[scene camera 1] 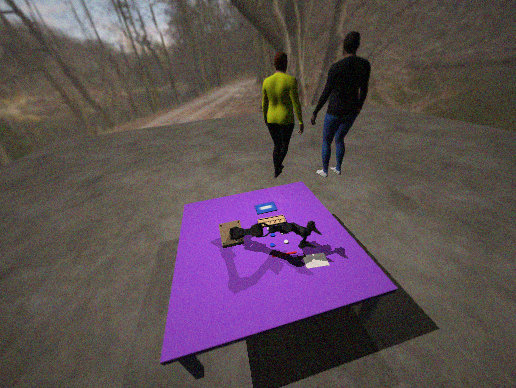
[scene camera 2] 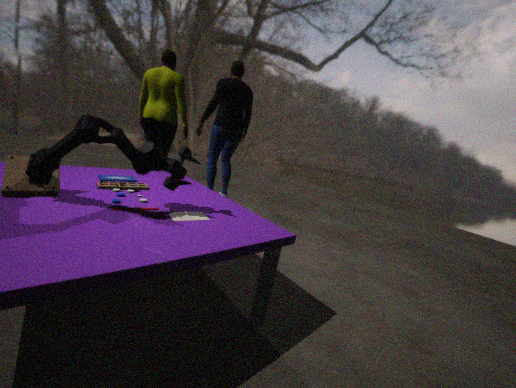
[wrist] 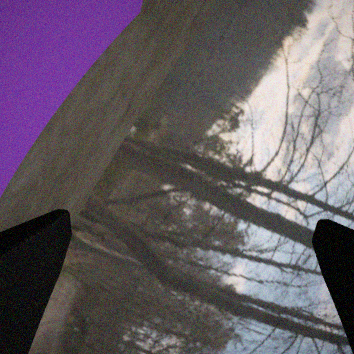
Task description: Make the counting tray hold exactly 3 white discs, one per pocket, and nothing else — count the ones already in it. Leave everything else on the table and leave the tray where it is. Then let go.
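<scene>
The wooden counting tray [scene camera 1: 272, 218] [scene camera 2: 122, 188] lies beyond the arm in scene camera 1, with several small pockets. What its pockets hold is too small and dim to tell. Several white discs lie loose on the table near the tray, among them one white disc [scene camera 1: 286, 241] [scene camera 2: 143, 201]. Blue discs lie beside them, one blue disc [scene camera 1: 272, 245] [scene camera 2: 116, 201] nearest the red strip. My gripper [scene camera 1: 315, 239] [scene camera 2: 192, 172] [wrist: 196, 229] is open and empty, raised above the table to the right of the tray and discs, pointing outward. No disc shows in the wrist view.
A blue rectangle with a pale centre [scene camera 1: 265, 208] [scene camera 2: 117, 178] lies behind the tray. A thin red strip [scene camera 1: 291, 253] [scene camera 2: 145, 208] and a pale square [scene camera 1: 317, 263] [scene camera 2: 190, 217] lie nearer the front. The arm stands on a brown base [scene camera 1: 226, 241] [scene camera 2: 15, 180]. Two people stand beyond the table.
</scene>
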